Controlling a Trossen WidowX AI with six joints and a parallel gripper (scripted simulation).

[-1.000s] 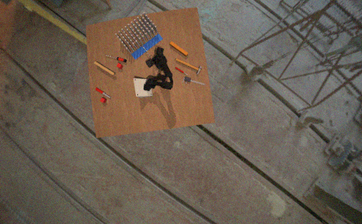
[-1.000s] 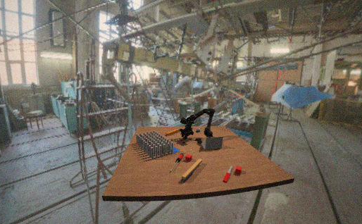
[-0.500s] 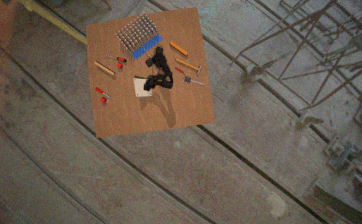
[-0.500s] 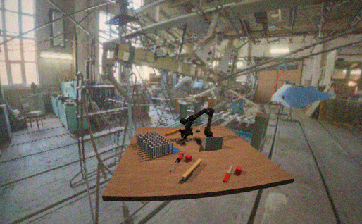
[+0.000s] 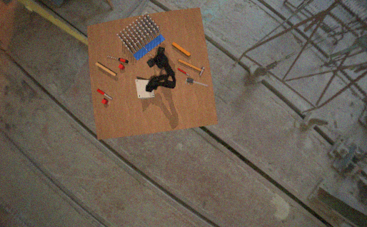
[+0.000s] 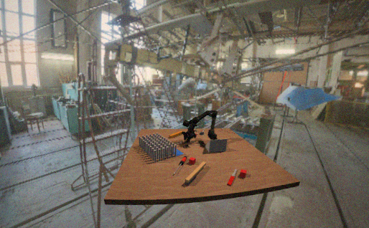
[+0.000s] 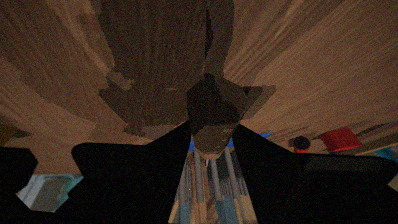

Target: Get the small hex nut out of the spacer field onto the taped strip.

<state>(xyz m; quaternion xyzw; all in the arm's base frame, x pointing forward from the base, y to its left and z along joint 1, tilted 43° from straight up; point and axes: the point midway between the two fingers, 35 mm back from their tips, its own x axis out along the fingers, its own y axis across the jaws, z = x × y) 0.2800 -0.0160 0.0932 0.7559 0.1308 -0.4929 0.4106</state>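
Right now my gripper tip is 160 mm short of the blue taped strip, 70 mm to the right of it and 30 mm above it. Round my gripper tip: thin hook tool (80 mm ahead, 60 mm to the left); orange bar (280 mm to the right, 110 mm ahead, 20 mm below).
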